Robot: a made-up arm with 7 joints.
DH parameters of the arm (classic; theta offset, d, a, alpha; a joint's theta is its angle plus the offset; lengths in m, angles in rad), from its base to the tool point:
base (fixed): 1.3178 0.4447 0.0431 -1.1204
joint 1: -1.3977 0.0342 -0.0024 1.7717
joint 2: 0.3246 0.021 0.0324 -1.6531
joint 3: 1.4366 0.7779 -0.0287 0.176
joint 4: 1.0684 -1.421 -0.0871 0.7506
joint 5: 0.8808 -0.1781 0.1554 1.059
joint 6: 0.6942 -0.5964 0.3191 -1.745
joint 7: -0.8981 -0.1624 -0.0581 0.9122
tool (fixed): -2.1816 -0.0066 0 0
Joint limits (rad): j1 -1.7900..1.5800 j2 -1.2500..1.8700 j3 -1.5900..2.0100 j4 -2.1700..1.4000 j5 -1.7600..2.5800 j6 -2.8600..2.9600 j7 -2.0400..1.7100
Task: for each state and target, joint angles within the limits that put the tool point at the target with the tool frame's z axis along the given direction. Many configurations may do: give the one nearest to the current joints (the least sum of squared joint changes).
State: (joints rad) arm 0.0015 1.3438 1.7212 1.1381 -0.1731 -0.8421 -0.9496
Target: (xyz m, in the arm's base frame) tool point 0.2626 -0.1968 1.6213 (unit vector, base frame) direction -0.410 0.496 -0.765
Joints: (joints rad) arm -0.0226 0.8196 0.9917 1.4000 -0.5893 -1.2657 -0.4768
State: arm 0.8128 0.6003 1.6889 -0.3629 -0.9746 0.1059 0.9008
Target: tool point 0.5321 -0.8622 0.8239 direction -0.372 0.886 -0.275
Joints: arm 0.2867 0.5583 1.5739 -0.4652 -1.0215 -0.0008 0.9479
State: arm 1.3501 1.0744 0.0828 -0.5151 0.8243 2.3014 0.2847
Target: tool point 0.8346 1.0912 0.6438 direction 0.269 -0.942 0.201
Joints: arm 1.4545 0.9872 0.2681 -0.4452 1.1961 2.9512 0.0868
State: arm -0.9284 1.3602 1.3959 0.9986 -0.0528 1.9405 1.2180
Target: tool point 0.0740 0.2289 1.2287 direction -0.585 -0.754 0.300
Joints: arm -0.3873 1.7422 1.8956 1.3279 -0.0917 2.0934 0.6208
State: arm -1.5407 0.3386 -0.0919 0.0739 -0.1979 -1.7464 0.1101
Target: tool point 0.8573 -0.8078 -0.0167 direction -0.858 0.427 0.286
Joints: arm -0.7215 0.6669 -0.3349 0.0462 0.2638 -1.4966 -0.0120
